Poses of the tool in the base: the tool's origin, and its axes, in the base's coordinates. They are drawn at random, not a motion.
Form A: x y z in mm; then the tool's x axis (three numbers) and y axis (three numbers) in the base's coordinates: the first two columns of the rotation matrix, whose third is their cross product.
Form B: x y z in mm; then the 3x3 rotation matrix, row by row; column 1 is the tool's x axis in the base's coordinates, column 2 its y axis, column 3 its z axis. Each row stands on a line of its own. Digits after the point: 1 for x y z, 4 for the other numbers.
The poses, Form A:
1: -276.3, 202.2, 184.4, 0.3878, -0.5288, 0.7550, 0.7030, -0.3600, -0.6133
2: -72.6, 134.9, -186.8, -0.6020, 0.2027, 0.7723, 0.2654, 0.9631, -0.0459
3: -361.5, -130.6, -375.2, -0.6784, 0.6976, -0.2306, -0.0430, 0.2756, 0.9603
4: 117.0, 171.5, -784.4, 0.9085, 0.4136, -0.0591, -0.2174, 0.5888, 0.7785
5: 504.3, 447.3, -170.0, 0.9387, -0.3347, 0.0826, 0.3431, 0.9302, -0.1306
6: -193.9, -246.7, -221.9, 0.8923, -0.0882, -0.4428, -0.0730, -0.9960, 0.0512
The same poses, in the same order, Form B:
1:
-276.3, 202.2, 184.4
0.3878, 0.7030, 0.5961
-0.5288, -0.3600, 0.7686
0.7550, -0.6133, 0.2321

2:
-72.6, 134.9, -186.8
-0.6020, 0.2654, -0.7531
0.2027, 0.9631, 0.1773
0.7723, -0.0459, -0.6336

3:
-361.5, -130.6, -375.2
-0.6784, -0.0430, 0.7335
0.6976, 0.2756, 0.6614
-0.2306, 0.9603, -0.1570

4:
117.0, 171.5, -784.4
0.9085, -0.2174, 0.3568
0.4136, 0.5888, -0.6944
-0.0591, 0.7785, 0.6248

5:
504.3, 447.3, -170.0
0.9387, 0.3431, -0.0331
-0.3347, 0.9302, 0.1509
0.0826, -0.1306, 0.9880

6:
-193.9, -246.7, -221.9
0.8923, -0.0730, -0.4455
-0.0882, -0.9960, -0.0134
-0.4428, 0.0512, -0.8952

